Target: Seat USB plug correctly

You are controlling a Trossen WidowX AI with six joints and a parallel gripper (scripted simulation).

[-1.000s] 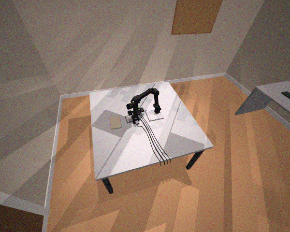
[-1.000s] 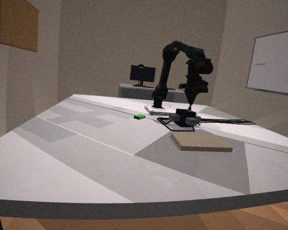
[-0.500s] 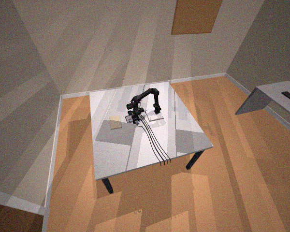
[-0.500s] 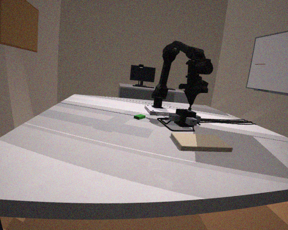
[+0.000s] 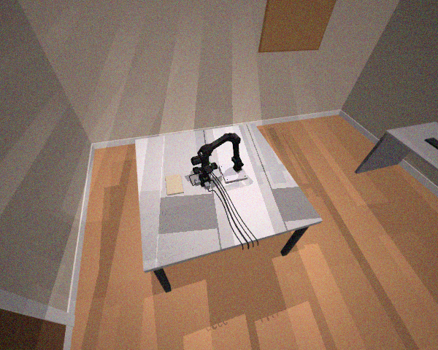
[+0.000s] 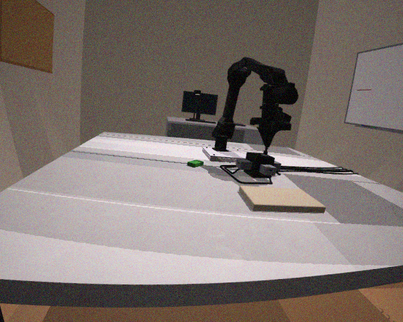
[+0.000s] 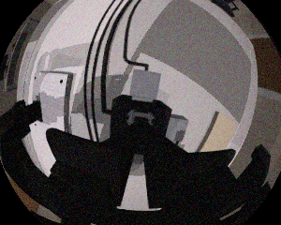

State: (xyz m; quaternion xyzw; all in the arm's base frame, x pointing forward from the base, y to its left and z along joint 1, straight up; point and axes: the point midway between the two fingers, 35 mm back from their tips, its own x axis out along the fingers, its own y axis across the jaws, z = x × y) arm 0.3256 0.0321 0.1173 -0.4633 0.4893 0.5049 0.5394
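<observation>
The USB plug lies 20 mm below my gripper tip. Round my gripper tip: flat beige block: 240 mm ahead, 100 mm to the right, 100 mm below; small green block: 120 mm behind, 230 mm to the right, 100 mm below.
</observation>
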